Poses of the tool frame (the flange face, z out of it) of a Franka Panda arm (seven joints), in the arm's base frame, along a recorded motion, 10 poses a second.
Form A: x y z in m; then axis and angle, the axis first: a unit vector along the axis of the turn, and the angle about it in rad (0 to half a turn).
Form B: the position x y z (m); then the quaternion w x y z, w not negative. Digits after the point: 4 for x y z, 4 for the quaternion.
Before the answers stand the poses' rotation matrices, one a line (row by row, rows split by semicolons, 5 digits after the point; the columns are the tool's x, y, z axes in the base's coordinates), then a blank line. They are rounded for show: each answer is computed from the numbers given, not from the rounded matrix.
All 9 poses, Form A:
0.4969 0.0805 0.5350 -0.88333 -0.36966 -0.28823 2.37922
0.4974 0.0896 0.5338 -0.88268 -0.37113 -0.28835 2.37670
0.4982 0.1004 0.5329 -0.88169 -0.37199 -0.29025 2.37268
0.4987 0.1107 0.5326 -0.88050 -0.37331 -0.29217 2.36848
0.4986 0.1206 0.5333 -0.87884 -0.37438 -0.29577 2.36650
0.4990 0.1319 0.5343 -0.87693 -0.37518 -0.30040 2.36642
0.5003 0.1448 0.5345 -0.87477 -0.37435 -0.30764 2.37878
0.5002 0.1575 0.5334 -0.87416 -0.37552 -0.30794 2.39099
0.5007 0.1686 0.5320 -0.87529 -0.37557 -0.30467 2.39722
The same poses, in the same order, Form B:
0.62137 0.76174 0.18343; 0.36362 -0.48773 0.79367; 0.69403 -0.42646 -0.58004
0.61976 0.76360 0.18115; 0.36426 -0.48435 0.79544; 0.69513 -0.42700 -0.57833
0.61739 0.76552 0.18116; 0.36186 -0.48084 0.79865; 0.69849 -0.42752 -0.57388
0.61443 0.76800 0.18068; 0.35992 -0.47664 0.80205; 0.70209 -0.42778 -0.56928
0.60974 0.77103 0.18364; 0.35708 -0.47407 0.80483; 0.70760 -0.42517 -0.56438
0.60400 0.77424 0.18903; 0.35378 -0.47300 0.80692; 0.71416 -0.42050 -0.55960
0.59550 0.77676 0.20499; 0.35163 -0.48145 0.80284; 0.72231 -0.40601 -0.55984
0.59169 0.77836 0.20991; 0.35828 -0.48714 0.79645; 0.72218 -0.39605 -0.56711
0.59411 0.77693 0.20836; 0.36410 -0.49072 0.79160; 0.71726 -0.39443 -0.57442

0.4969 0.0805 0.5350 0.3720 -0.8199 -0.3431 -0.2675
0.4974 0.0896 0.5338 0.3732 -0.8189 -0.3443 -0.2675
0.4982 0.1004 0.5329 0.3751 -0.8173 -0.3448 -0.2691
0.4987 0.1107 0.5326 0.3770 -0.8155 -0.3458 -0.2706
0.4986 0.1206 0.5333 0.3779 -0.8137 -0.3466 -0.2738
0.4990 0.1319 0.5343 0.3780 -0.8119 -0.3473 -0.2781
0.5003 0.1448 0.5345 0.3722 -0.8119 -0.3474 -0.2855
0.5002 0.1575 0.5334 0.3666 -0.8133 -0.3494 -0.2865
0.5007 0.1686 0.5320 0.3637 -0.8154 -0.3499 -0.2838

